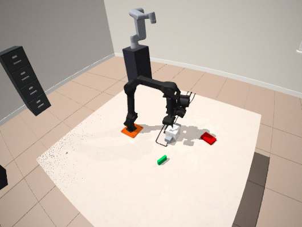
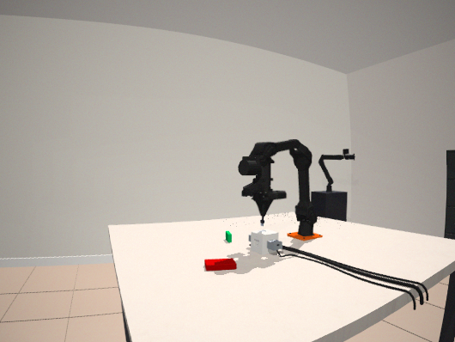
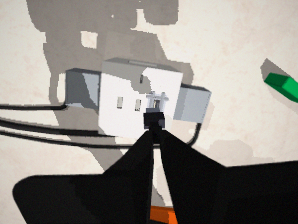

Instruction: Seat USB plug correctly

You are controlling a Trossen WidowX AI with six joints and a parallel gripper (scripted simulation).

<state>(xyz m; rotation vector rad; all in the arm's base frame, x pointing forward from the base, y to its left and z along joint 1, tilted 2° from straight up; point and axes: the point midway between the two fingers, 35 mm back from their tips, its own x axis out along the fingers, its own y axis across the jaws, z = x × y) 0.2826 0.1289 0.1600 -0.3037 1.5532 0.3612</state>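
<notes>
Now: gripper tip 2 cm above the black USB plug. Also, from my gripper tip: red block 20 cm ahead, 14 cm to the left, 13 cm below; green block 19 cm to the right, 12 cm below, 8 cm ahead.
</notes>
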